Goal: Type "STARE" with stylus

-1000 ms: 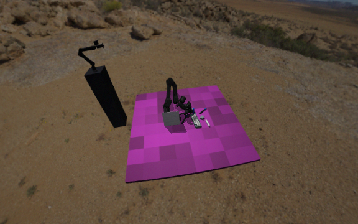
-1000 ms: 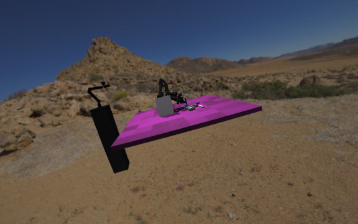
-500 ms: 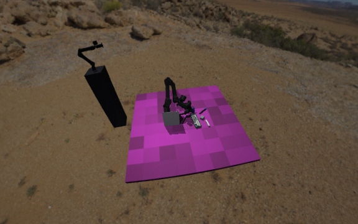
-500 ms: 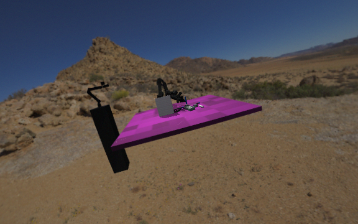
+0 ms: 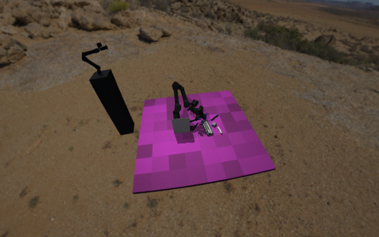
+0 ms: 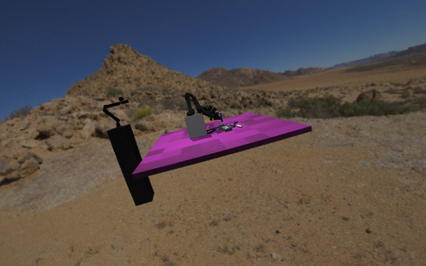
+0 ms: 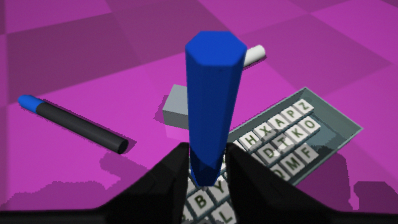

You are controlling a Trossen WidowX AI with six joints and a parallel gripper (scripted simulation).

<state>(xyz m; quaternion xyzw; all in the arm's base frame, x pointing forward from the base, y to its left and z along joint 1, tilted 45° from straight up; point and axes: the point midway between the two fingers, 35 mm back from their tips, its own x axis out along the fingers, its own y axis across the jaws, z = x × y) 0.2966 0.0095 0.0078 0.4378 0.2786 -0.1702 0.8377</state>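
My gripper tip is now 9 cm short of the grey block, 9 cm above it and 4 cm to the left of it. Round my gripper tip: white cylinder (14 cm to the right, 13 cm ahead, 9 cm below); blue hexagonal stylus (2 cm below).
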